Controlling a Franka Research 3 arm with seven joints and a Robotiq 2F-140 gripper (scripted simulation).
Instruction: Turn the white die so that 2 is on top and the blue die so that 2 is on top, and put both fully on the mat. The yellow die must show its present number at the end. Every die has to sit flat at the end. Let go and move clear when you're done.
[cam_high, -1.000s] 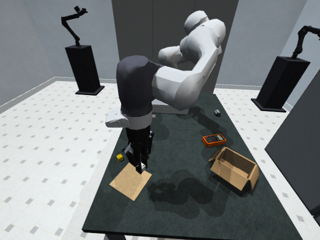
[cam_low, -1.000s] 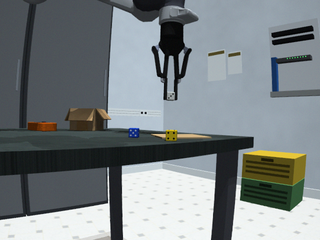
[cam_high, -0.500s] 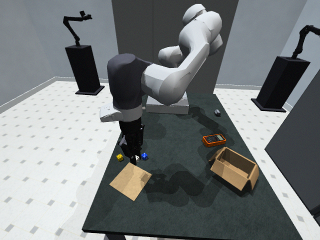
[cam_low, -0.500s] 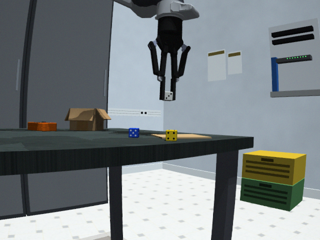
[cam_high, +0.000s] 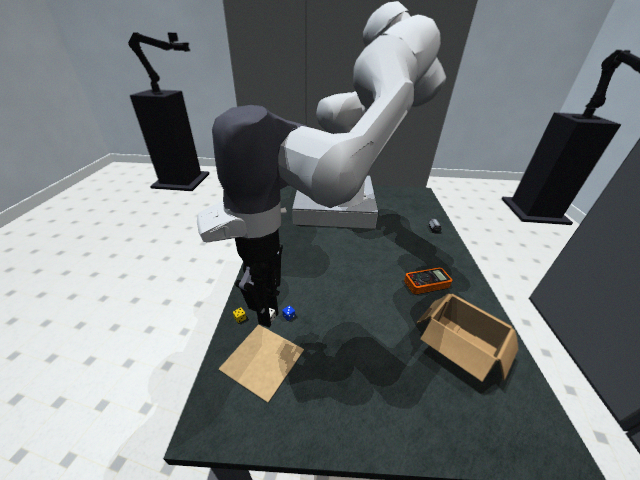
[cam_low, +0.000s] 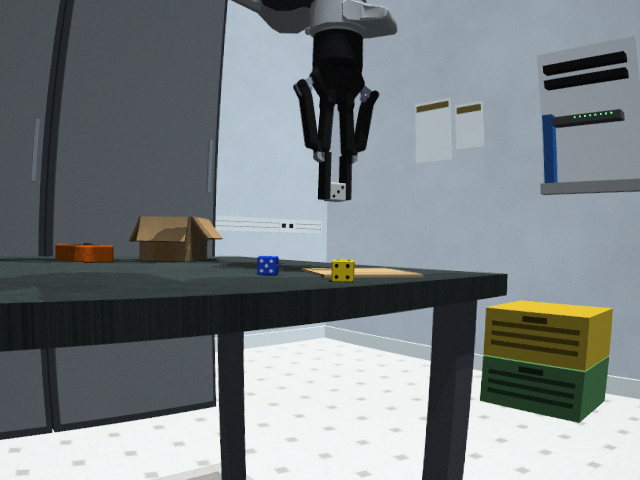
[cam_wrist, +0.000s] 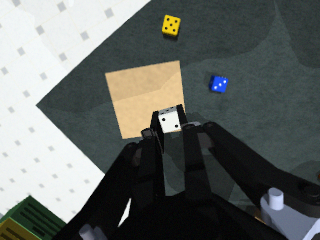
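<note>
The tan mat lies 14 cm below my hand, 4 cm ahead of it and 1 cm to the right of it. From my hand the other things lie so: blue die (13 cm below, 9 cm behind, 3 cm to the left); then yellow die (13 cm below, 10 cm to the right, 7 cm behind); then white die (2 cm below).
</note>
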